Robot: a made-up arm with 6 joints.
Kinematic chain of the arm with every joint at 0, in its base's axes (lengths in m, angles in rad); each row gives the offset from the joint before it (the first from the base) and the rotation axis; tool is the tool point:
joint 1: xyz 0 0 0.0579 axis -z
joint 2: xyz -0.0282 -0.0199 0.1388 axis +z
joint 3: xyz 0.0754 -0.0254 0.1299 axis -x
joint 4: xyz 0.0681 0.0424 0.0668 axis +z
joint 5: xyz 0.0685 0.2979 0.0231 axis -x
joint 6: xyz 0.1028 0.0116 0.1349 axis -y
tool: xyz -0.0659 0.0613 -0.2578
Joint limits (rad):
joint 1: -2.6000..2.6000
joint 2: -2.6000..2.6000
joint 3: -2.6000..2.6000
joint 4: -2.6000..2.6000
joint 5: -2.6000..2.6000
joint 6: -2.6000..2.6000
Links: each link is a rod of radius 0.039 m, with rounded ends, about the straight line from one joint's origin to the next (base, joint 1, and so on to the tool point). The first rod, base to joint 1, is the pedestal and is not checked.
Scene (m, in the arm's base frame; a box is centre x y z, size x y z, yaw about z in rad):
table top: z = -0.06
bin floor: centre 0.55 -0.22 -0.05 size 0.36 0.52 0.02 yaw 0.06
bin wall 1: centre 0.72 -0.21 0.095 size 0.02 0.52 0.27 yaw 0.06
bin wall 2: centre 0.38 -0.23 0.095 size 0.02 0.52 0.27 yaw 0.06
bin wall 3: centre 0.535 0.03 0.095 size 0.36 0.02 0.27 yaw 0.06
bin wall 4: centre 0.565 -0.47 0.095 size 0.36 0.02 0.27 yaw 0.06
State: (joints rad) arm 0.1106 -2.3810 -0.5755 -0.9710 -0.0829 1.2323
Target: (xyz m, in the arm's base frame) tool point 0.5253 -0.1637 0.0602
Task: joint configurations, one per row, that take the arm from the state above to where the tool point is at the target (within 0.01 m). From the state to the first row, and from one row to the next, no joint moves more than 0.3 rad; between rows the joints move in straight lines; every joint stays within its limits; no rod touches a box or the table.
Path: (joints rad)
1: -0.1544 -2.0990 -0.7890 -0.9756 0.0008 1.0234
2: -0.4193 -1.8170 -1.0026 -0.9801 0.0845 0.8145
3: -0.6843 -1.5350 -1.2161 -0.9847 0.1682 0.6056
4: -0.9493 -1.2530 -1.4296 -0.9893 0.2519 0.3967
5: -1.0290 -1.2077 -1.3844 -1.2476 0.1914 0.6749
6: -1.1087 -1.1625 -1.3391 -1.5059 0.1310 0.9531

